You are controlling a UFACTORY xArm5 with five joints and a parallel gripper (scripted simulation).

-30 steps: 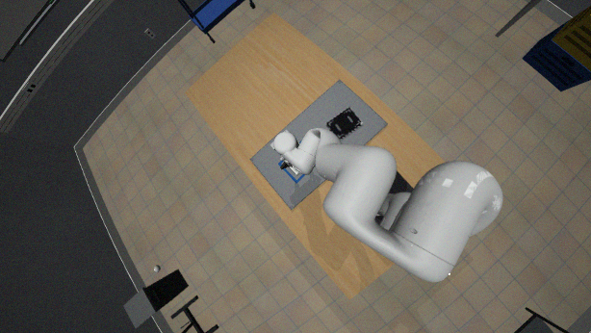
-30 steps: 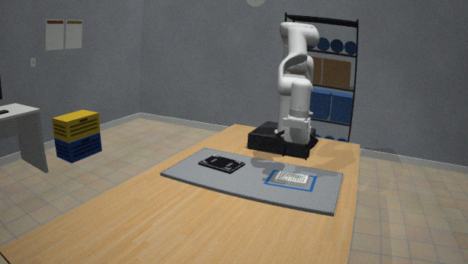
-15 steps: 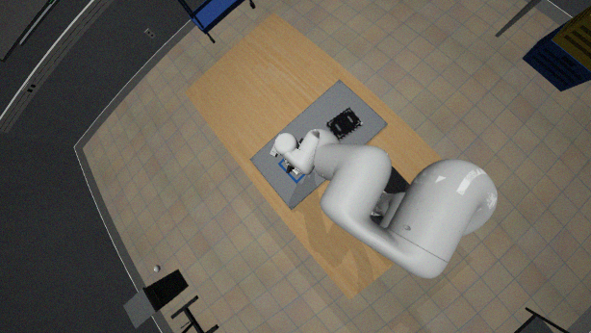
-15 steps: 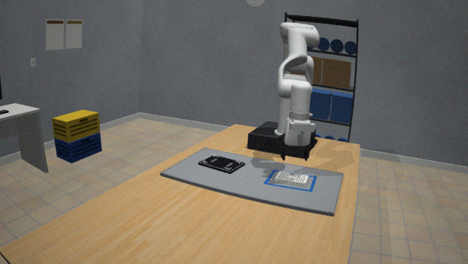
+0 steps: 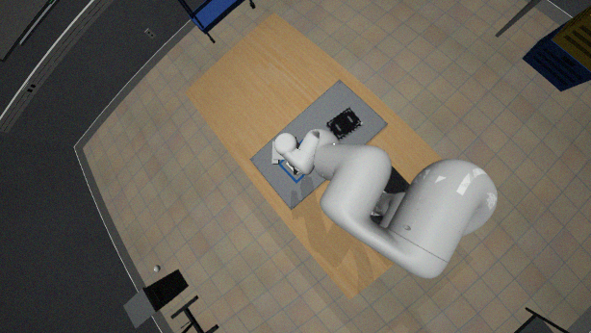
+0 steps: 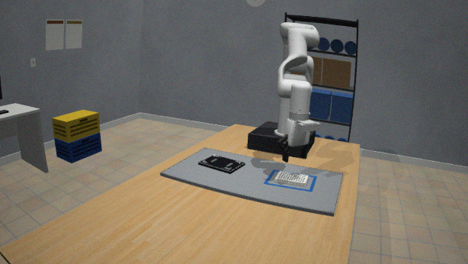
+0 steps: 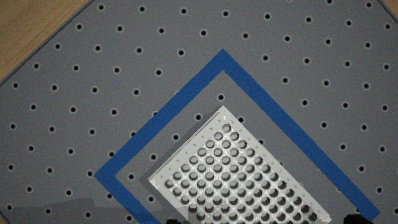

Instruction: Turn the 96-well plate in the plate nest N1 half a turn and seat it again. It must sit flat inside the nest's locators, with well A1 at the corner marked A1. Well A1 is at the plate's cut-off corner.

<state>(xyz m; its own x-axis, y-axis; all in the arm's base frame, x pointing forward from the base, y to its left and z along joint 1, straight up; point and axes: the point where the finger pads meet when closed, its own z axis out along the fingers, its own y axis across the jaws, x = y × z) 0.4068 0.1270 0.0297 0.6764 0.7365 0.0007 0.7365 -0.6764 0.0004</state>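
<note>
Right now the white 96-well plate is 9 cm below my hand. The rest, counted from my hand: black plate nest (32 cm to the right, 9 cm below, 2 cm behind); A1 mark (38 cm to the right, 9 cm below, 9 cm behind).
</note>
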